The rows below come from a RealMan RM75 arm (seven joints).
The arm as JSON. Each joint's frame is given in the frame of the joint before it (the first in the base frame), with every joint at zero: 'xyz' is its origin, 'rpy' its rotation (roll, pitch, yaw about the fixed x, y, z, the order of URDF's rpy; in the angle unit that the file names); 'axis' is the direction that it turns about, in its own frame. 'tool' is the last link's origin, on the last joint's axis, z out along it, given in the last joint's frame.
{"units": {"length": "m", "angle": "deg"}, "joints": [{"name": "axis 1", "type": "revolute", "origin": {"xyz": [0.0, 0.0, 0.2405], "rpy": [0.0, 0.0, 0.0]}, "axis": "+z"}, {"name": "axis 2", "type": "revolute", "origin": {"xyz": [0.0, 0.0, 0.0], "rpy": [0.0, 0.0, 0.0]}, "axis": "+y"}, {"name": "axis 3", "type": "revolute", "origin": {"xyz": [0.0, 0.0, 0.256], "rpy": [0.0, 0.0, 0.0]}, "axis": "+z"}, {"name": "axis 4", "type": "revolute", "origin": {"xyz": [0.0, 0.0, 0.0], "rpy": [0.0, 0.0, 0.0]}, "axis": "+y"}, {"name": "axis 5", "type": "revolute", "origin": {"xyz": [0.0, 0.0, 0.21], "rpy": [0.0, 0.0, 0.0]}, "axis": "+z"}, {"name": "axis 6", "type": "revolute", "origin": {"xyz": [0.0, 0.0, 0.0], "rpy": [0.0, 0.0, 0.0]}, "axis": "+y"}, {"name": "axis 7", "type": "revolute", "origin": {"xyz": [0.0, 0.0, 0.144], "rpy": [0.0, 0.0, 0.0]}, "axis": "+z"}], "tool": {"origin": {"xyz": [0.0, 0.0, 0.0], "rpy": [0.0, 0.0, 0.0]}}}
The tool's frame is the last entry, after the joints.
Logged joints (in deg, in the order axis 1, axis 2, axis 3, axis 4, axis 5, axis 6, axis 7), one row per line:
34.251, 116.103, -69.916, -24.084, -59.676, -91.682, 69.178
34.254, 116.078, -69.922, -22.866, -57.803, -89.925, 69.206
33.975, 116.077, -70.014, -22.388, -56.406, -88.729, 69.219
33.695, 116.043, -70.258, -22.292, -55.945, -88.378, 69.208
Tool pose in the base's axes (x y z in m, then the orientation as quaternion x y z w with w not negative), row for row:
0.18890, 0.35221, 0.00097, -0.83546, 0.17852, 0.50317, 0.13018
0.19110, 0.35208, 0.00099, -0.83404, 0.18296, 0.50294, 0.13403
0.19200, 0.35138, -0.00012, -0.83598, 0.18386, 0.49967, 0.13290
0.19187, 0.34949, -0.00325, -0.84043, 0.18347, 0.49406, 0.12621
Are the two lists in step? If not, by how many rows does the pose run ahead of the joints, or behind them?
The pose runs 2 rows ahead of the joints: the pose in row i belongs to the joints in row i + 2.
